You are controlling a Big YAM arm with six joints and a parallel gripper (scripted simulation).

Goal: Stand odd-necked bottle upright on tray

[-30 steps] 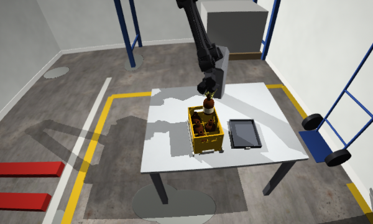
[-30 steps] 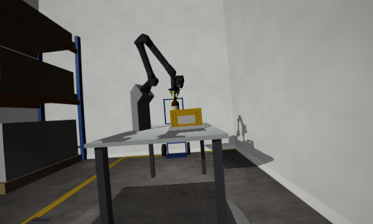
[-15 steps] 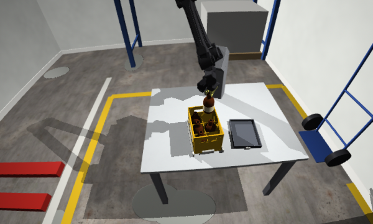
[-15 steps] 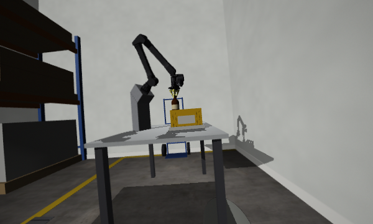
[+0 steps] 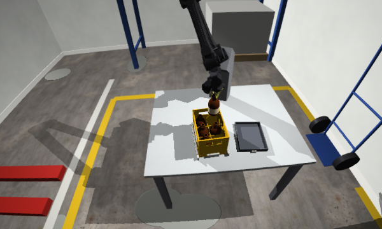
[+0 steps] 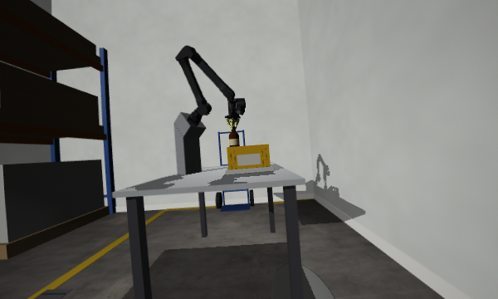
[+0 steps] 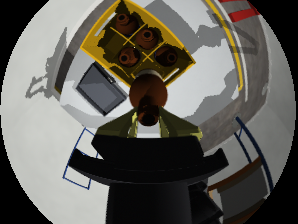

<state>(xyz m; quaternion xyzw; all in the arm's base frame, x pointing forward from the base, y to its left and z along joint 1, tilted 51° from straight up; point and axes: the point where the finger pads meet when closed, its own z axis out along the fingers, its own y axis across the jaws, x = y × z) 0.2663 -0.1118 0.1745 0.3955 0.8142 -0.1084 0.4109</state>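
The brown bottle lies 60 mm below my hand. From my hand the other things lie so: dark tray (300 mm below, 200 mm to the left, 190 mm ahead); then crate (230 mm below, 70 mm to the right, 70 mm ahead).
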